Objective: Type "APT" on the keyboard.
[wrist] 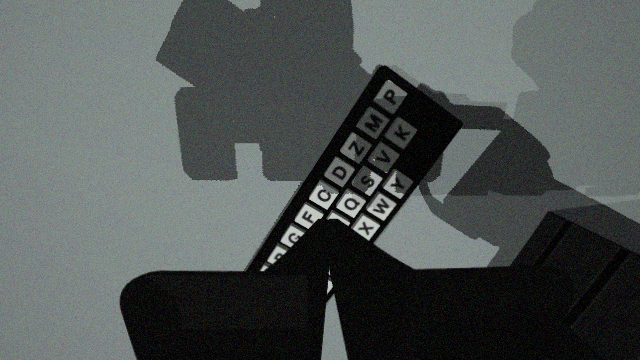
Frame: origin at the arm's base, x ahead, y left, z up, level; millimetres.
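Seen in the pictures: gripper, fingertip midpoint: (327, 228).
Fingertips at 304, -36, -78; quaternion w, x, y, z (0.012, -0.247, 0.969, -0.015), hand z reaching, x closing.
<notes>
Pixels of each thing's top centre, then the offset from my fingertips to it, as dx, dy, dz. "spot": a spot on its surface instead. Level surfaces: height alone.
- black keyboard, surface spot: (432, 120) spot: -42, -70, -72
- P key, top centre: (391, 97) -9, -68, -67
- Q key, top centre: (351, 204) -24, +4, -67
- grey surface, surface height: dz -84
A black keyboard (432, 120) with light letter keys lies slanted across the middle of the wrist view. The P key (391, 96) is at its upper end, under a partial shadow. The M, Z, D, C, F and G keys run down from it along the left edge. My gripper (327, 228) is shut and empty, its dark tips over the middle row, just below the Q key (351, 204). A sliver of a key shows at the tips. The fingers hide the lower part of the keyboard; the A and T keys do not show. Whether the tips touch a key, I cannot tell.
A dark block with grooves (590, 265) stands at the lower right, close beside the right finger. The arm's broad shadow (270, 100) falls on the grey surface (90, 150) and over the keyboard's upper keys. More shadows lie at the right.
</notes>
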